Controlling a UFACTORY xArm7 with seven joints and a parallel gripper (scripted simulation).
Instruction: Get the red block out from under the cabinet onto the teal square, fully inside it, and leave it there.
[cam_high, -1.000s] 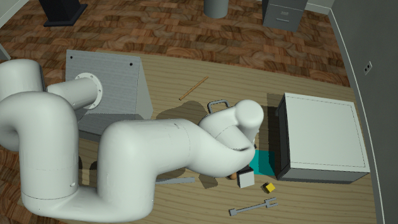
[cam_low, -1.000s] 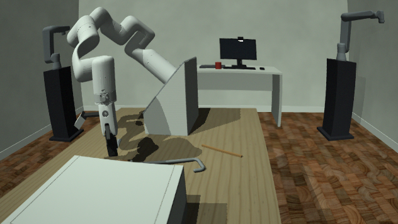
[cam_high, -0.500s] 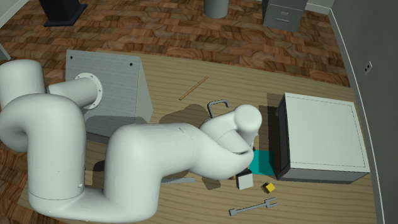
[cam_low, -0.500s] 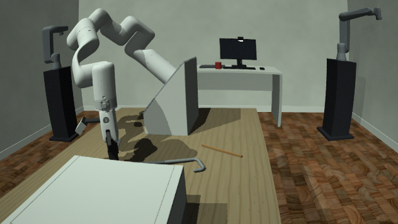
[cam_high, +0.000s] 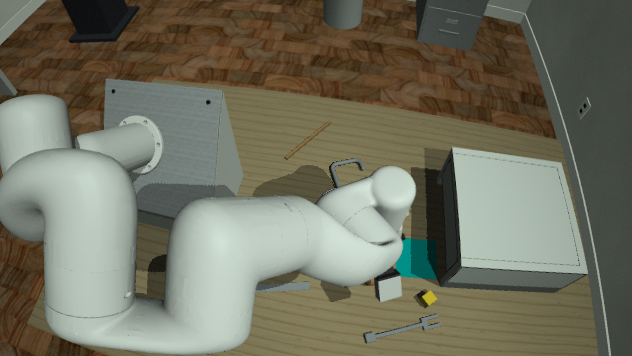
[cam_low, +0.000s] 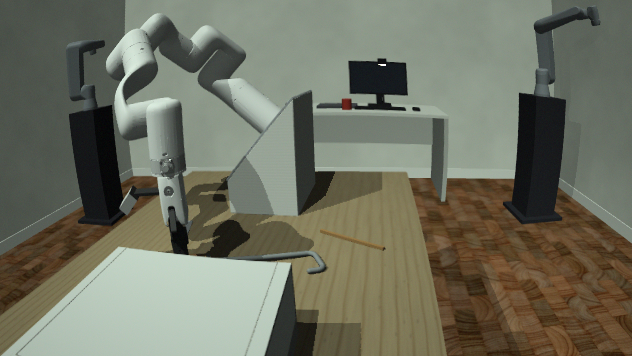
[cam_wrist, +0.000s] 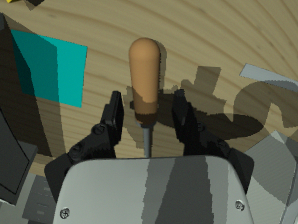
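Now: the hook tool 13 cm to the left of my hand and 5 cm below it. Round my hand: teal square: 13 cm ahead, 3 cm to the left, 6 cm below; grey fork tool: 9 cm ahead, 14 cm to the right, 6 cm below; yellow block: 15 cm ahead, 7 cm to the right, 5 cm below.
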